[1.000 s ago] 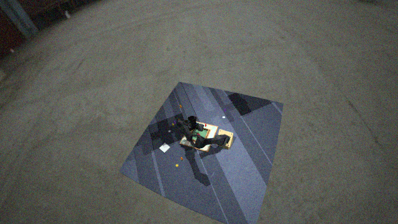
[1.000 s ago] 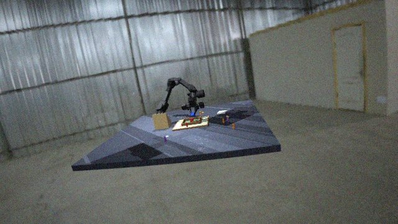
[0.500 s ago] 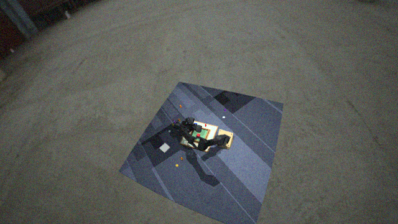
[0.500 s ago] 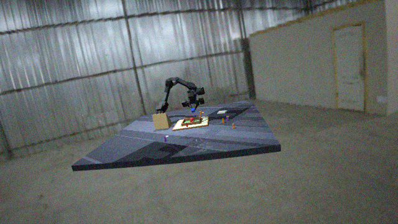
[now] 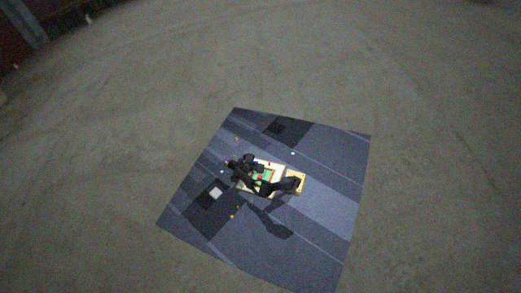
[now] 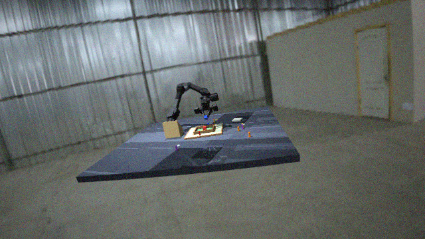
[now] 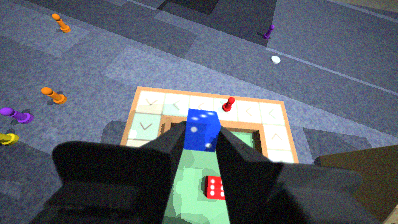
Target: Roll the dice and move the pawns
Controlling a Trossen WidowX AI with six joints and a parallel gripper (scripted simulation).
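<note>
My gripper tip is 40 mm past the red pawn, 90 mm to the left of it and 90 mm above it. From my gripper tip the other things lie so: green tray (40 mm behind, 30 mm to the left, 110 mm below); then white tile (180 mm ahead, 300 mm to the left, 110 mm below).
</note>
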